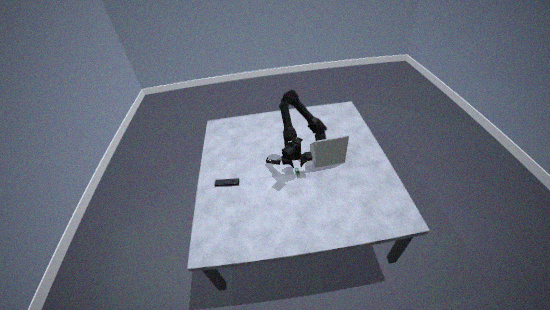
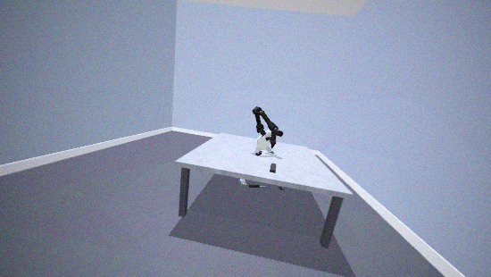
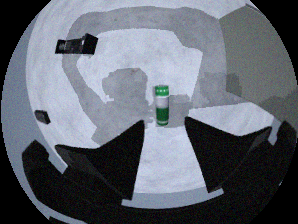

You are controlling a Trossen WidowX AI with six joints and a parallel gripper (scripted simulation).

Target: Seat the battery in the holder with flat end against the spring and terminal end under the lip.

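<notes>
My gripper tip is now 40 mm above the battery.
</notes>
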